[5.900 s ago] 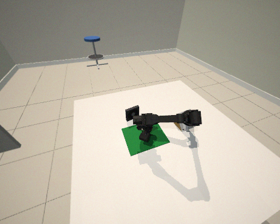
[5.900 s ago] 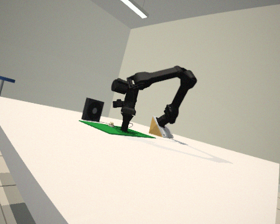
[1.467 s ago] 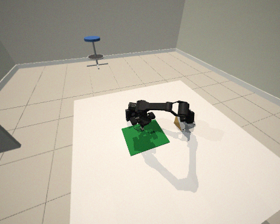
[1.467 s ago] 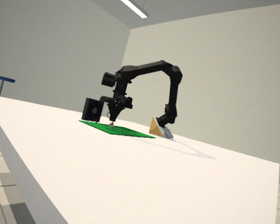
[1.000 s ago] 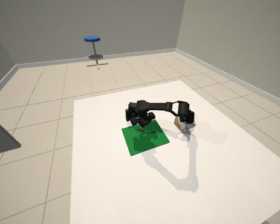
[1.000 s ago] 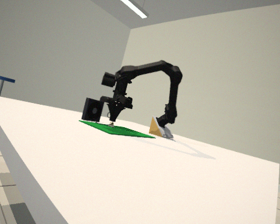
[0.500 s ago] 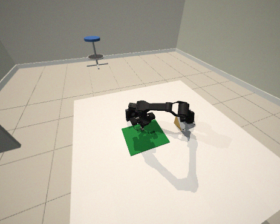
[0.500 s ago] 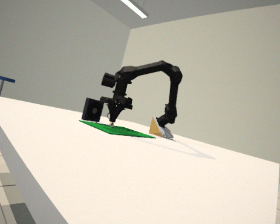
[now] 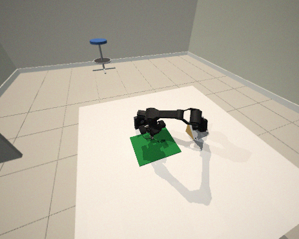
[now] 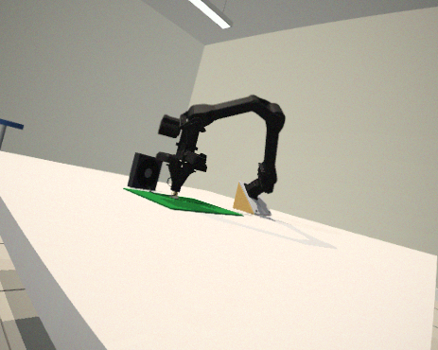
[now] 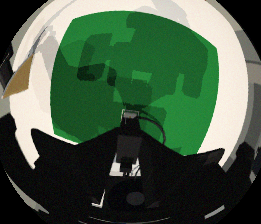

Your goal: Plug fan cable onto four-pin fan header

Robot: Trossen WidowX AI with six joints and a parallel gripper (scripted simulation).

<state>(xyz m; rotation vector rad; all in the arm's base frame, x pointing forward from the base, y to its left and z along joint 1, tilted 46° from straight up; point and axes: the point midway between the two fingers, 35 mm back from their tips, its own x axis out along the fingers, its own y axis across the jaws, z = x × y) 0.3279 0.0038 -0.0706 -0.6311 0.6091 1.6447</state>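
My gripper tip is 40 mm above the four-pin header. Round my gripper tip: green board 60 mm to the left, 50 mm below; then black plug 10 mm above; then black fan 40 mm ahead, 130 mm to the right, 20 mm above.
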